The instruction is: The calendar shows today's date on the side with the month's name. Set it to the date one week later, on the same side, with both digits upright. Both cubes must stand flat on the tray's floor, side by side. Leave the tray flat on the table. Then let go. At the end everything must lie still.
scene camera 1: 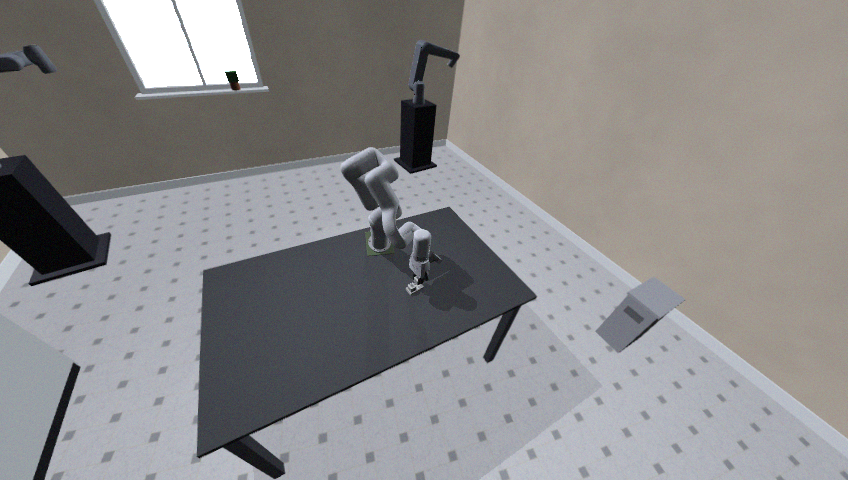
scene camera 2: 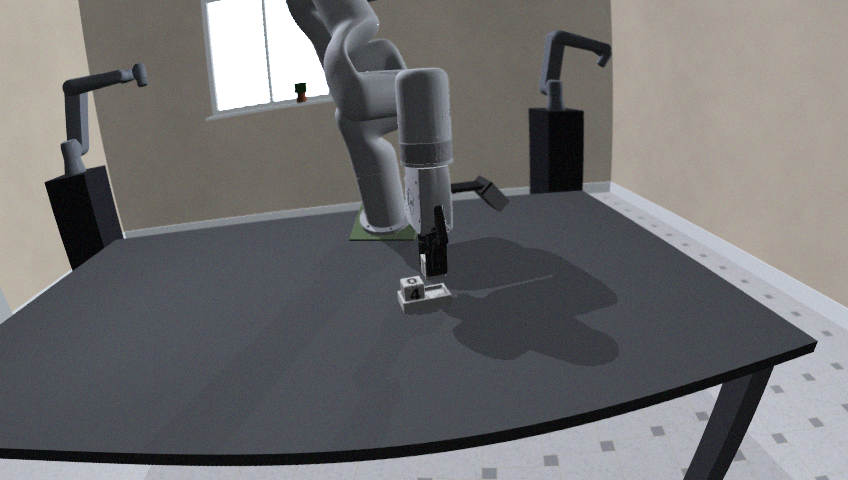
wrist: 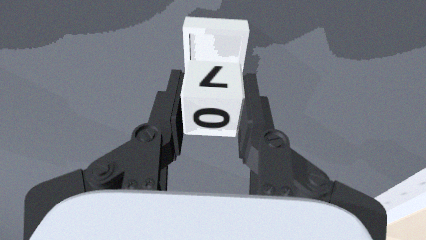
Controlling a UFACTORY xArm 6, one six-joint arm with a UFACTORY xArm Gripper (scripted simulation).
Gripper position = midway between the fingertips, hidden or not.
I see my gripper point(scene camera 2: 433, 269) and a white calendar tray point(wrist: 205, 39).
